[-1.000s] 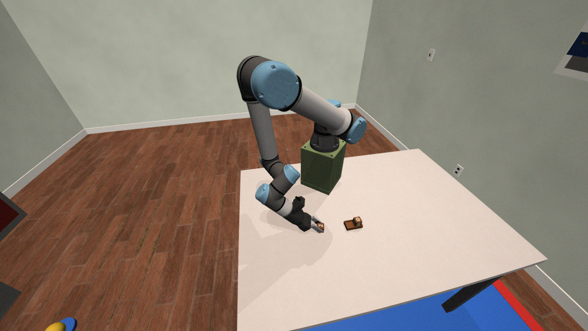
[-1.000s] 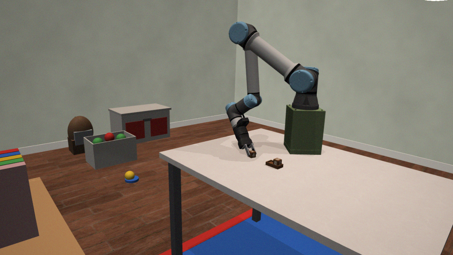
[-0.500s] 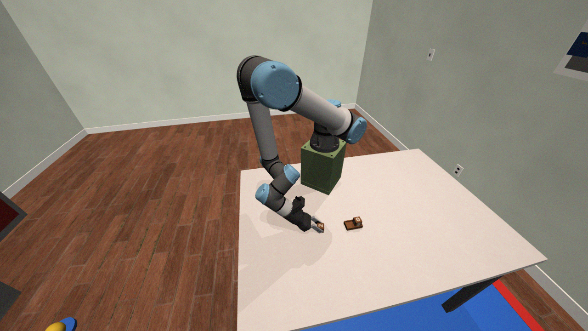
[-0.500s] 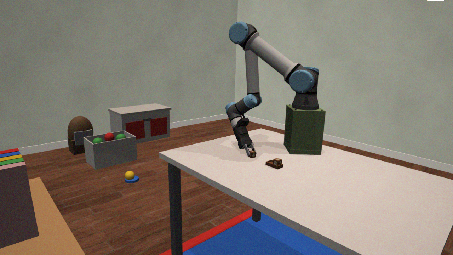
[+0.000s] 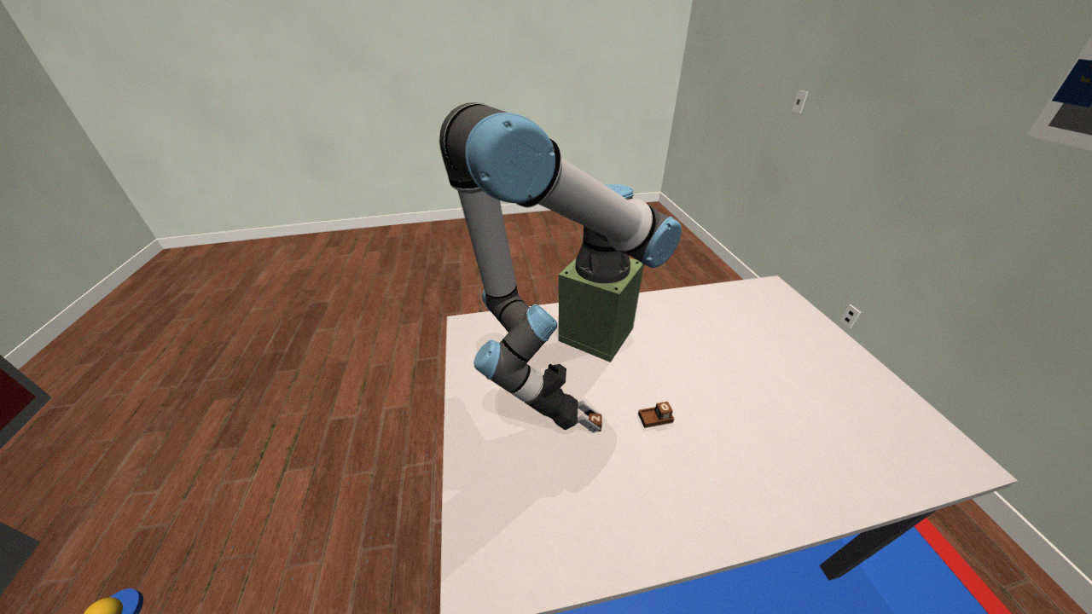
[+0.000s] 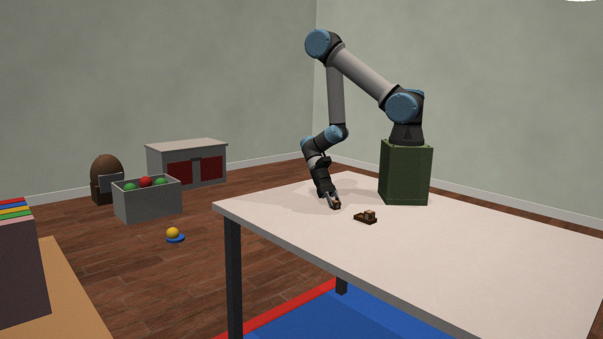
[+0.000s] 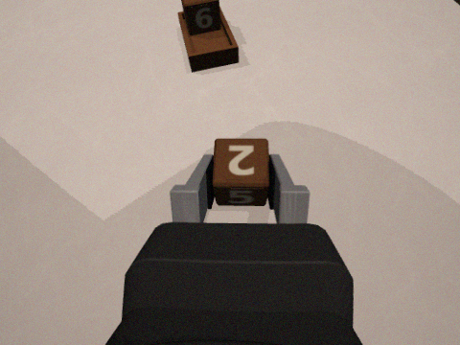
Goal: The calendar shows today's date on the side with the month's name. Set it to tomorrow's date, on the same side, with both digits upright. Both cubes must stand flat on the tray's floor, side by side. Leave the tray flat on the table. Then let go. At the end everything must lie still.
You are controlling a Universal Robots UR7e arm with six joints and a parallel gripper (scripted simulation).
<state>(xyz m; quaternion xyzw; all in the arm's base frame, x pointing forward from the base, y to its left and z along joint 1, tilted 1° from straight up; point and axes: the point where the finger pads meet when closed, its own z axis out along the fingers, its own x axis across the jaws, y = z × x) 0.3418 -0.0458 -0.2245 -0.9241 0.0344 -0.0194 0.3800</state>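
The brown cube is 1 cm to the left of my hand and 1 cm below it.
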